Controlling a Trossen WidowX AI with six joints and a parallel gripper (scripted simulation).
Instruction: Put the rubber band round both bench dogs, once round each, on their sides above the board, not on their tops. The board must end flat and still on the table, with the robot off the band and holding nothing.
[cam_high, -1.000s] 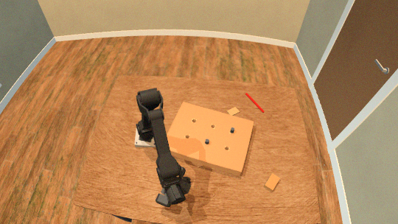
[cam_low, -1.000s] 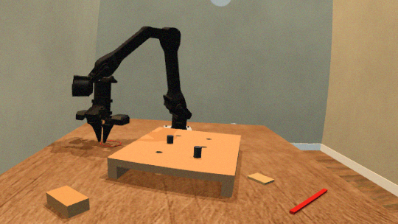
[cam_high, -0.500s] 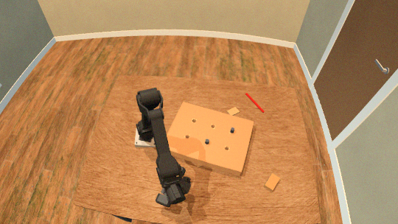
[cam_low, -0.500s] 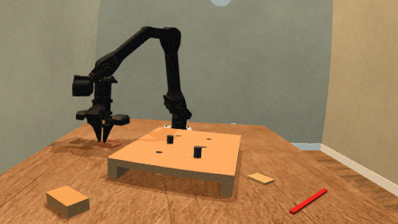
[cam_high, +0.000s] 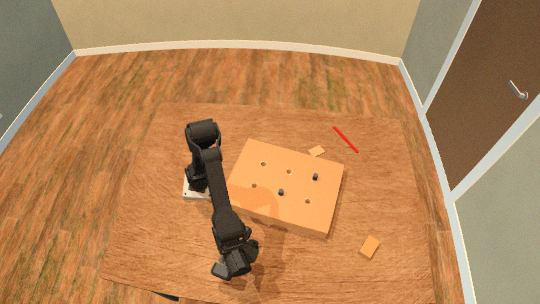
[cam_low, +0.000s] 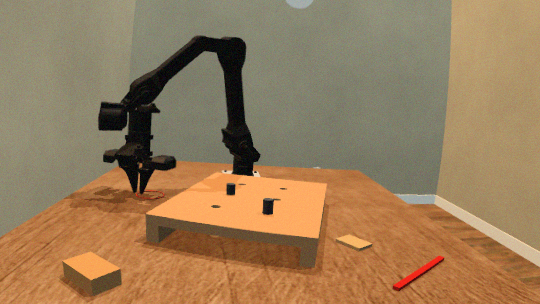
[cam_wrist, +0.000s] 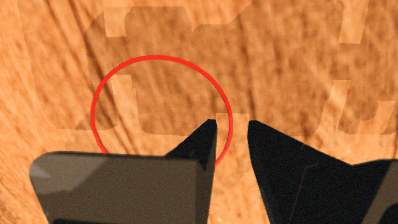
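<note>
My hand is 14 cm short of the light wooden board and 29 cm to the right of it. From my hand the other things lie so: thin tan tile: 25 cm ahead, 48 cm to the left, 3 cm below; then red stick: 38 cm ahead, 56 cm to the left, 3 cm below; then tan block: 45 cm ahead, 8 cm to the left, 2 cm below.
</note>
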